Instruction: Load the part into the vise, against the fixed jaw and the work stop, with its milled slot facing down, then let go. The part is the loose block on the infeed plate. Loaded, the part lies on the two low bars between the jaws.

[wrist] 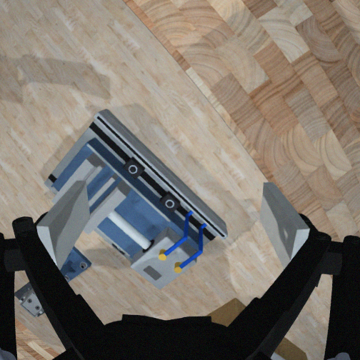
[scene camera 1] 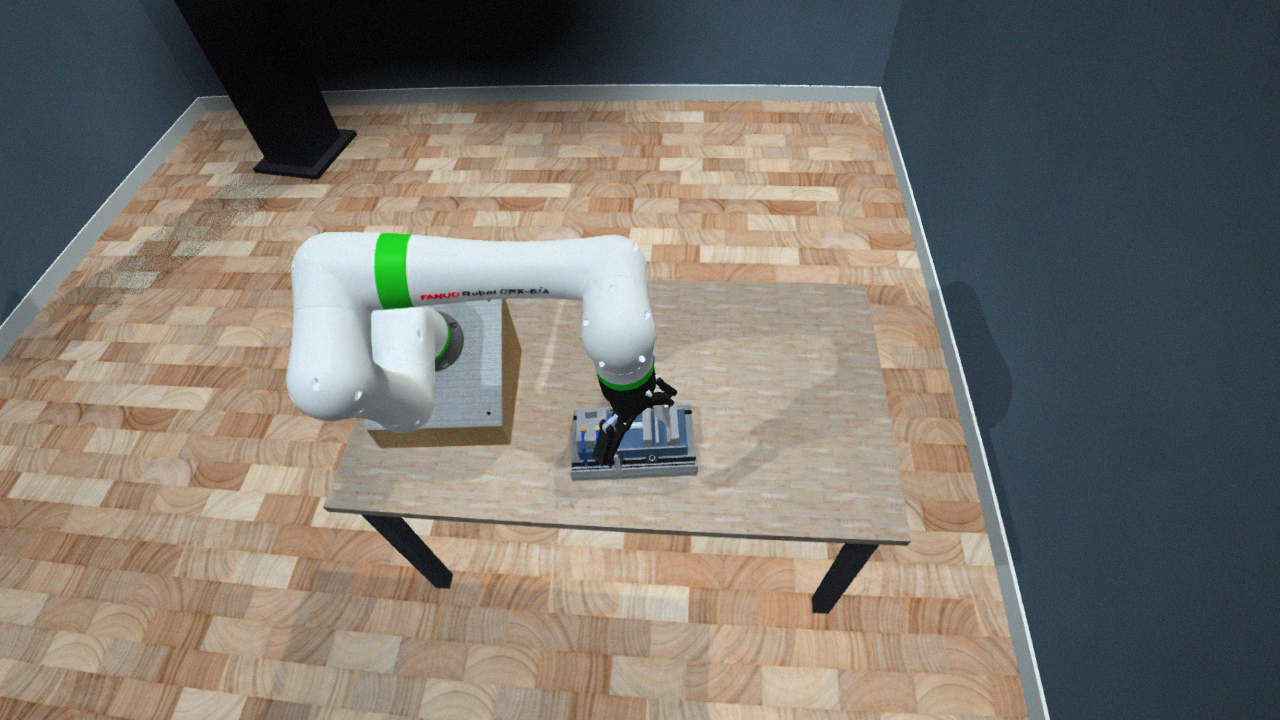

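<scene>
The vise stands on the table, with grey jaws, a pale spindle and blue hoses on yellow fittings. Low bars show between its jaws in the wrist view; no block is seen on them. My gripper is open, with nothing between its fingers. It hangs above the vise; in the wrist view one fingertip overlaps the jaw end and the other is over bare table. A stand with a blue foot and a grey top piece partly shows at lower left. I cannot make out the loose part; the arm hides the stand in the scene view.
The robot's box-shaped base stands on the left part of the table in the scene view. The table's front edge runs near the vise's rail side. The arm reaches over the table behind the vise.
</scene>
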